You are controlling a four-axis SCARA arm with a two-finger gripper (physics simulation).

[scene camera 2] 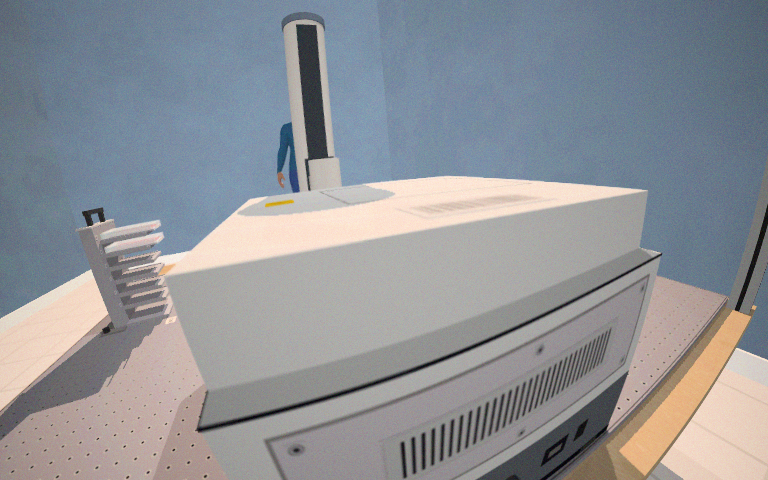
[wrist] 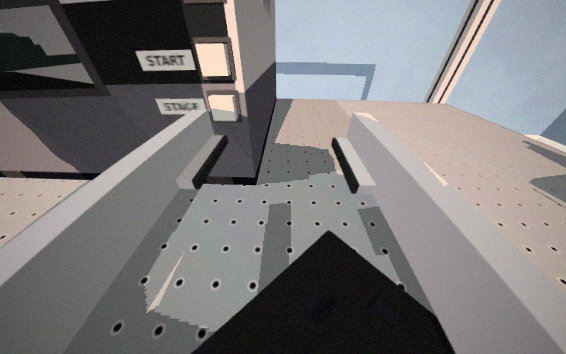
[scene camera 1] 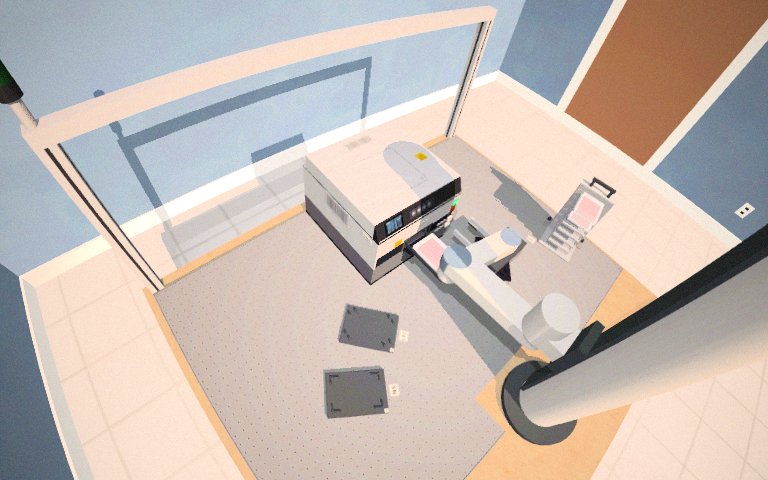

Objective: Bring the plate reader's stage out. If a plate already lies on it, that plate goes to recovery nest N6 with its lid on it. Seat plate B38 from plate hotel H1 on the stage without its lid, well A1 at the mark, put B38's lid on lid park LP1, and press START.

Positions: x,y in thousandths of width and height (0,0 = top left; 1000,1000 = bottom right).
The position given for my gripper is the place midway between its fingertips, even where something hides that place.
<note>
My gripper (wrist: 494,360) holds nothing. Further things: a white button (wrist: 379,171), a frame post (wrist: 838,58) and a dark lid pad (scene camera 1: 472,682).
</note>
